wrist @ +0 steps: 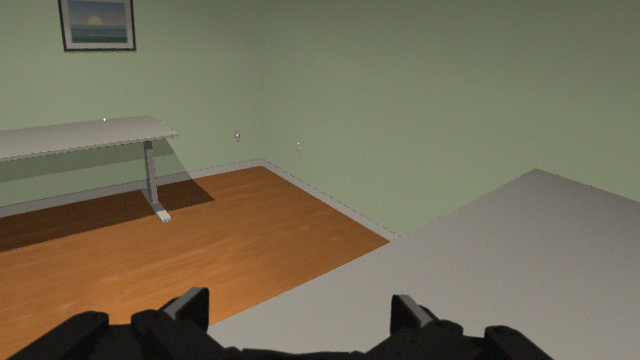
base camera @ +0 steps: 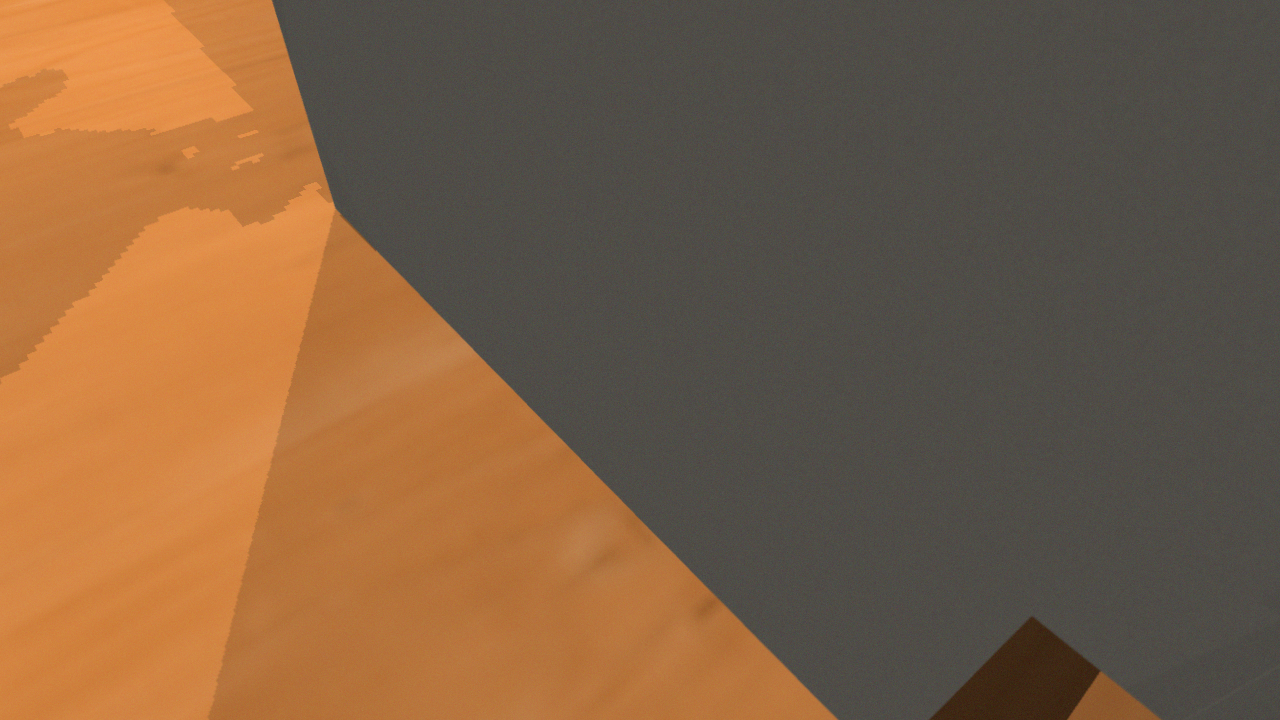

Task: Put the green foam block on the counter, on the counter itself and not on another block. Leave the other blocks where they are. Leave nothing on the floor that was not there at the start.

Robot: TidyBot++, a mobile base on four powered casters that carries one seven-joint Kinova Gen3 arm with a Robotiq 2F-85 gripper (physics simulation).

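Frame: origin at the arm's base, x ahead, y left, z up, level; centimetres.
Seen in the pictures: gripper, fingertip midpoint: [wrist: 300, 312].
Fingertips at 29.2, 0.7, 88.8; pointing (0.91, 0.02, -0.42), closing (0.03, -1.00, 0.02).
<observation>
A point is followed by its place in that frame, as x, y, z.
The green foam block does not show in the base camera view or in the wrist view, and neither do other blocks. The counter's pale grey top [wrist: 500, 260] {89.4, -50.8, 51.4} fills the lower right of the wrist view, with a far corner at the right. In the base camera view a large dark grey surface [base camera: 805, 313] {26.7, -5.8, -19.9}, which looks like the counter's side, fills the middle and right. My gripper [wrist: 300, 312] {29.2, 0.7, 88.8} is open and empty at the bottom of the wrist view, with its fingers wide apart in front of the counter's edge.
A long grey table [wrist: 90, 134] {237.4, 166.3, 32.4} stands at the left by the green wall [wrist: 350, 100] {289.8, -22.8, 59.7}, under a framed picture [wrist: 97, 47] {286.1, 185.2, 91.5}. The wooden floor [wrist: 240, 225] {250.1, 58.0, -39.7} [base camera: 402, 501] {32.4, 11.1, -39.6} lies beside the counter. A jagged shadow [base camera: 80, 232] {55.2, 39.7, -39.6} falls on the floor at the upper left of the base camera view.
</observation>
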